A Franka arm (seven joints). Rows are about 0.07 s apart.
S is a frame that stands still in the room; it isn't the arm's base.
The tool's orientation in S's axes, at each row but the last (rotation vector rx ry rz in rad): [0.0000, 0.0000, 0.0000]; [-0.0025, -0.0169, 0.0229]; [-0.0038, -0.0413, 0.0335]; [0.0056, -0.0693, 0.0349]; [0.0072, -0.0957, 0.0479]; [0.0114, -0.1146, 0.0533]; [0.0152, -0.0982, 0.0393]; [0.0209, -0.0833, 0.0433]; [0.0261, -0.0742, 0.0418]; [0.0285, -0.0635, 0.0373]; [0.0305, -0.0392, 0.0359]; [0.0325, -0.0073, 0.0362]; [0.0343, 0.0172, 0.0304]
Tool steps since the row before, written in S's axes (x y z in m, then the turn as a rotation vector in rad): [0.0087, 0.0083, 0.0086, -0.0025, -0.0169, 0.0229]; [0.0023, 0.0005, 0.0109, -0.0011, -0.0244, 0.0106]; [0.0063, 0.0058, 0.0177, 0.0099, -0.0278, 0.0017]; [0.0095, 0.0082, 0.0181, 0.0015, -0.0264, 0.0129]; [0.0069, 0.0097, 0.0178, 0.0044, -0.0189, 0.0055]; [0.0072, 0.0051, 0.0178, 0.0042, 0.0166, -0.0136]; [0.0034, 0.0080, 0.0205, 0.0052, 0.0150, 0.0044]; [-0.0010, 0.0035, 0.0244, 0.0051, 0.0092, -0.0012]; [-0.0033, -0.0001, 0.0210, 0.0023, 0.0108, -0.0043]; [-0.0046, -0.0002, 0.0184, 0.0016, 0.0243, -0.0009]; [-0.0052, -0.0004, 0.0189, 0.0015, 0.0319, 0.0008]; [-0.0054, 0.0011, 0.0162, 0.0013, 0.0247, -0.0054]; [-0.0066, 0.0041, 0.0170, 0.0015, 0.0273, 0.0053]
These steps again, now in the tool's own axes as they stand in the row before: [0.0087, 0.0083, 0.0086, -0.0025, -0.0169, 0.0229]; [0.0025, 0.0004, 0.0109, -0.0015, -0.0244, 0.0106]; [0.0072, 0.0055, 0.0174, 0.0090, -0.0281, 0.0012]; [0.0110, 0.0079, 0.0173, 0.0015, -0.0264, 0.0129]; [0.0090, 0.0094, 0.0170, 0.0040, -0.0191, 0.0052]; [0.0095, 0.0049, 0.0168, 0.0035, 0.0162, -0.0142]; [0.0057, 0.0081, 0.0199, 0.0062, 0.0148, 0.0036]; [0.0012, 0.0040, 0.0243, 0.0054, 0.0089, -0.0018]; [-0.0017, 0.0006, 0.0212, 0.0024, 0.0106, -0.0048]; [-0.0034, 0.0005, 0.0187, 0.0024, 0.0242, -0.0017]; [-0.0045, 0.0004, 0.0191, 0.0027, 0.0318, -0.0003]; [-0.0052, 0.0018, 0.0162, 0.0021, 0.0244, -0.0062]; [-0.0068, 0.0049, 0.0167, 0.0022, 0.0274, 0.0044]
